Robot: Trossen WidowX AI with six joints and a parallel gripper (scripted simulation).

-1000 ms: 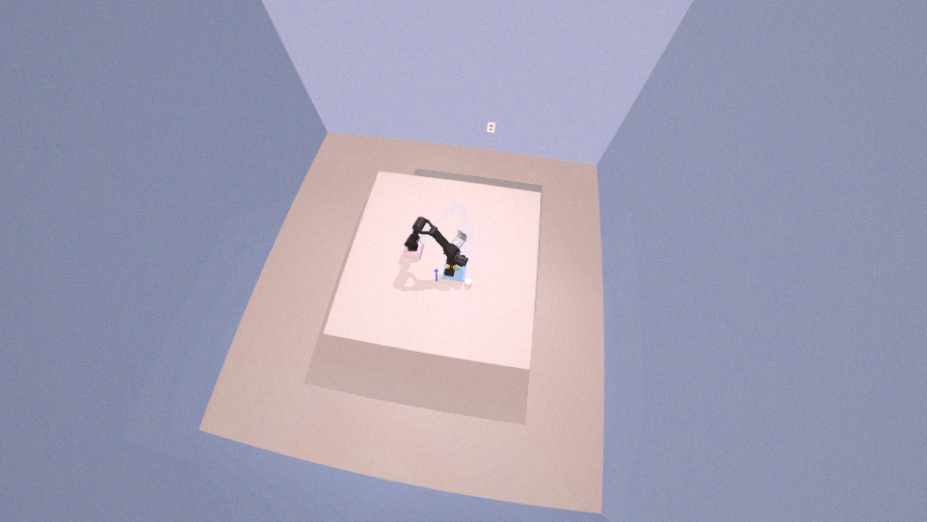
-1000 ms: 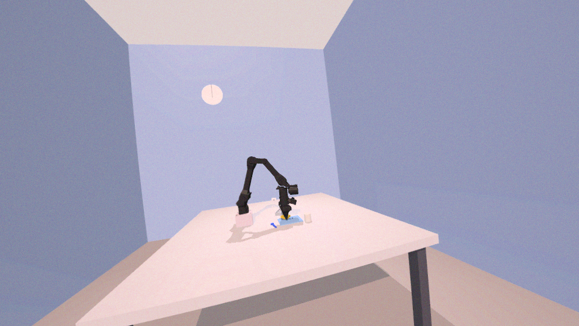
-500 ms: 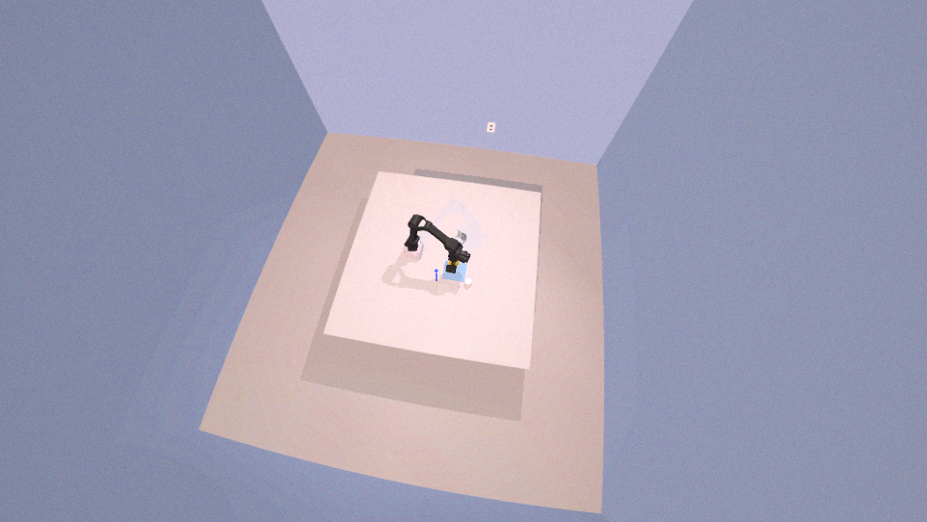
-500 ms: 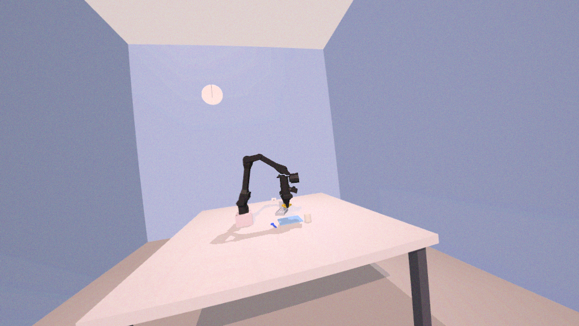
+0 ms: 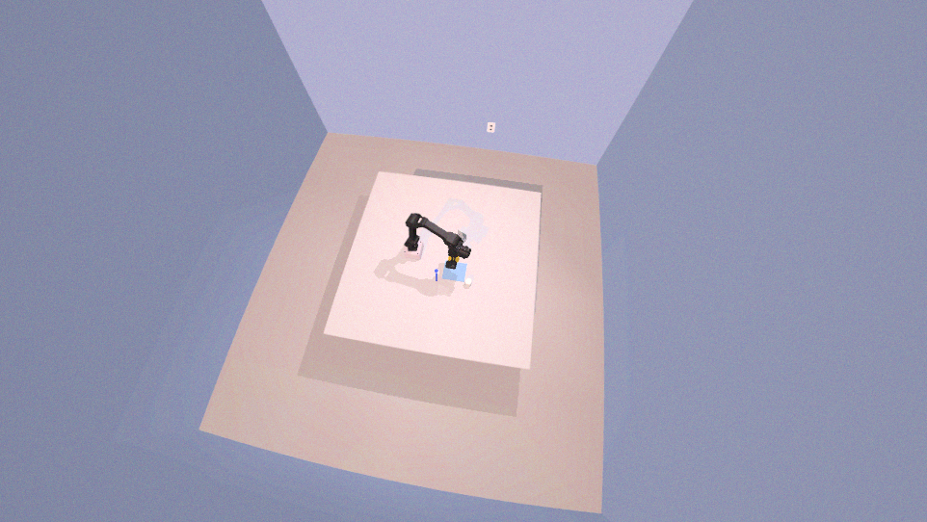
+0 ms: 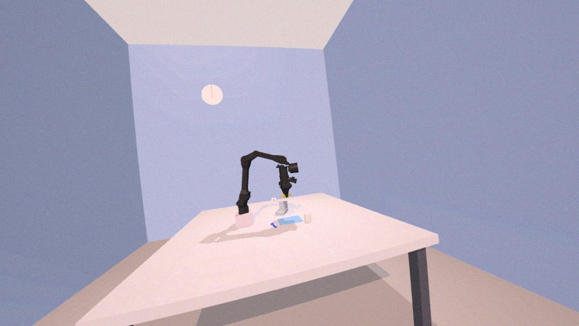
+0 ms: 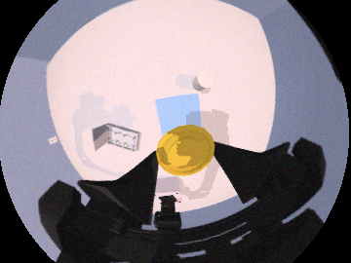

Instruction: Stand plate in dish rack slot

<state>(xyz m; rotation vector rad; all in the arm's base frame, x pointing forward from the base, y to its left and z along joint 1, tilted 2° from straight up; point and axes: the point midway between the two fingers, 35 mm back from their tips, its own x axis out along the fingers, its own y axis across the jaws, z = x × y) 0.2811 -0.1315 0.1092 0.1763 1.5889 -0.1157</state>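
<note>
The grey wire dish rack is 20 mm ahead of my gripper tip, 190 mm to the left of it and 140 mm below it. From my gripper tip the other things lie so: white cup: 90 mm ahead, 110 mm to the right, 130 mm below; then yellow plate: 10 mm above; then light blue mat: 20 mm to the right, 160 mm below.
</note>
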